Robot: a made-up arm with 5 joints.
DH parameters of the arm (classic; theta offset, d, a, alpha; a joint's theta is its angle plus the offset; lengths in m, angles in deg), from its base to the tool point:
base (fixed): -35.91 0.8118 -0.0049 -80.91
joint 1: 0 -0.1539 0.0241 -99.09
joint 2: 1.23 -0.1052 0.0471 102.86
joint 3: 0 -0.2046 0.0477 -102.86
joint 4: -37.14 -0.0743 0.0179 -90
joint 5: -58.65 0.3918 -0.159 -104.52
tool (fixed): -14.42 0.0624 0 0
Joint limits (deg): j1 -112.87..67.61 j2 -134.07..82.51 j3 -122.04..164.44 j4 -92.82..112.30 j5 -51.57..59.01
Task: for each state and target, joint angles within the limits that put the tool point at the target. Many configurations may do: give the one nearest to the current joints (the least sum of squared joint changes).
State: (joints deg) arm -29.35 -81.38 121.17 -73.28 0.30
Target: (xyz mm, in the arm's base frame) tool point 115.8 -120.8 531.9
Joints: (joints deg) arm -43.66 -73.62 110.96 -83.05 -3.40
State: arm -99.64 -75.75 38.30 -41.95 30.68
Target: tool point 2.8 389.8 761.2
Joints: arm -108.44 -100.89 -2.41 -86.78 7.26
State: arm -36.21 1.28 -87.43 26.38 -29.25
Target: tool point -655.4 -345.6 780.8
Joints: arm -35.61 -2.94 -88.57 29.10 -28.35
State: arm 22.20 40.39 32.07 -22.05 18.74
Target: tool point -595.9 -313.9 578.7
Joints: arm -8.97 80.39 66.63 -17.75 31.75
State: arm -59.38 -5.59 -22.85 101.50 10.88
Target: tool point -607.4 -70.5 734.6
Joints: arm -49.76 10.62 -2.44 95.35 3.58
